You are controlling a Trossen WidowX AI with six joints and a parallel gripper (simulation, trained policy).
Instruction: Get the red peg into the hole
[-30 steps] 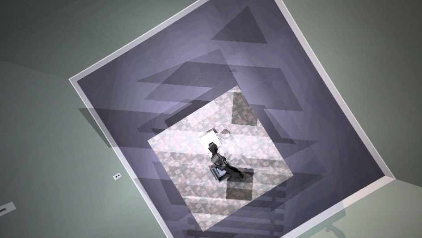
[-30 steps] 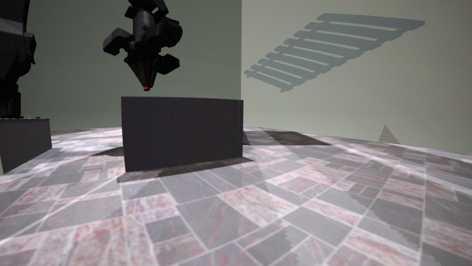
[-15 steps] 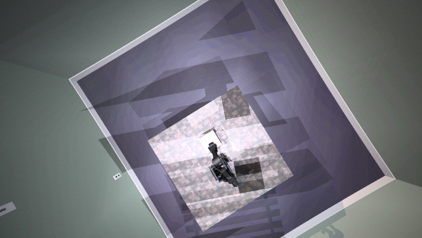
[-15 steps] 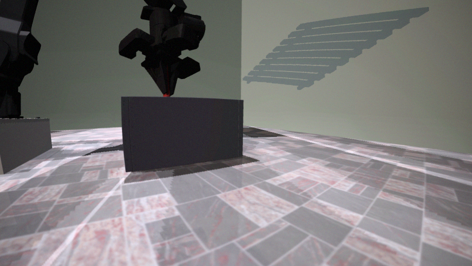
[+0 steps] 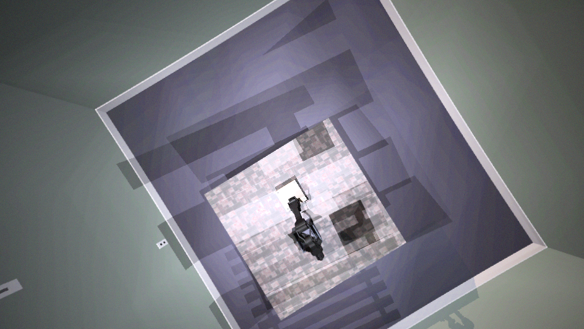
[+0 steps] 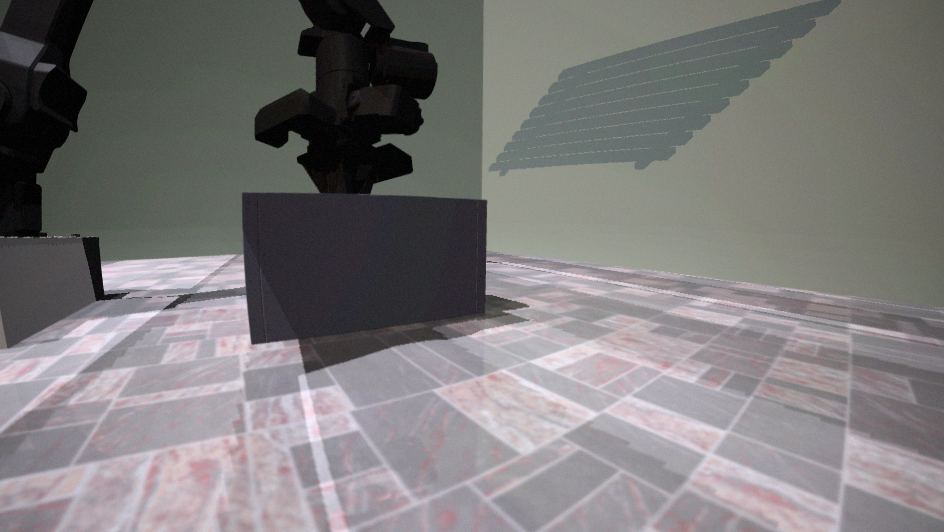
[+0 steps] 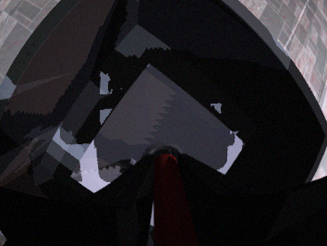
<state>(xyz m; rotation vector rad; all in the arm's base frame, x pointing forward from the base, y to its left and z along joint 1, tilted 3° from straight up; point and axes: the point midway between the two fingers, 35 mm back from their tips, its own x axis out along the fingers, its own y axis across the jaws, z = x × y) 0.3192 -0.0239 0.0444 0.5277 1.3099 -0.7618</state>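
My gripper tip is 10 mm to the right of the red peg and 30 mm below it. The rest, counted from my gripper tip: grey plate: 30 mm below; then dark box: 50 mm below.
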